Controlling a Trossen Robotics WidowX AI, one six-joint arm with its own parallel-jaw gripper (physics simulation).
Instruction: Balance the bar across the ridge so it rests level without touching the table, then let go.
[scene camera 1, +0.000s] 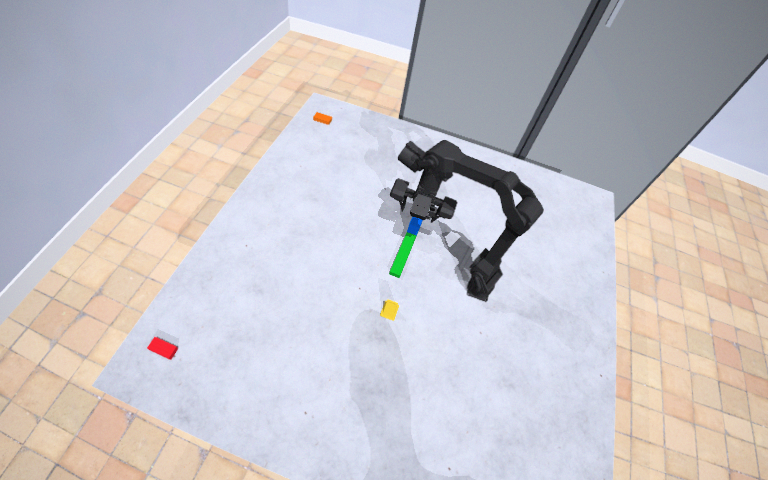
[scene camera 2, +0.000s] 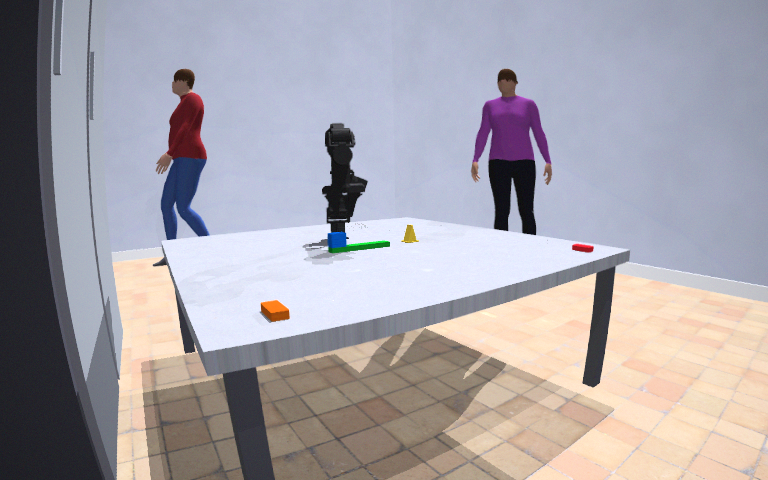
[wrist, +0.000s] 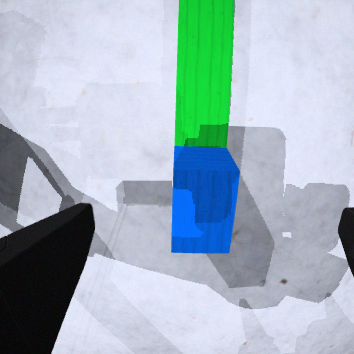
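Pixels of known places: gripper, between the fingertips: (scene camera 2: 343, 216) (wrist: 222, 219); arm's base, origin of its link: (scene camera 1: 478, 289).
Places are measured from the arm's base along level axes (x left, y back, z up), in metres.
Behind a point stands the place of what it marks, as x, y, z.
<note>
The green bar (scene camera 1: 402, 255) {-0.014, -0.254, 0.016} (scene camera 2: 365, 246) {-0.037, -0.269, 0.010} (wrist: 204, 75) {-0.059, -0.253, 0.016} lies flat on the table, with a blue block (scene camera 1: 414, 226) {-0.104, -0.250, 0.056} (scene camera 2: 336, 240) {-0.139, -0.267, 0.039} (wrist: 202, 210) {-0.126, -0.250, 0.059} on one end. The yellow ridge (scene camera 1: 389, 310) {0.180, -0.232, 0.027} (scene camera 2: 410, 234) {0.159, -0.248, 0.028} stands upright on the table, apart from the bar, beyond its free green end. The ridge does not show in the wrist view. My gripper (wrist: 222, 219) {-0.103, -0.252, 0.109} is open and empty above the blue end. In the wrist view its fingers are wide apart, one on each side of the block, with gaps between. In scene camera 2 its fingertips are hard to make out.
A red block (scene camera 1: 162, 348) {0.502, -0.736, 0.017} (scene camera 2: 582, 247) {0.484, -0.748, 0.013} lies near one table edge. An orange block (scene camera 1: 322, 118) {-0.491, -0.737, 0.016} (scene camera 2: 274, 310) {-0.508, -0.764, 0.016} lies near another corner of the table (scene camera 1: 271, 367) {0.434, -0.463, 0.000} (scene camera 2: 453, 277) {-0.064, -0.719, 0.000}. A grey cabinet (scene camera 1: 487, 73) stands beside the table. Two people stand beyond the table in scene camera 2.
</note>
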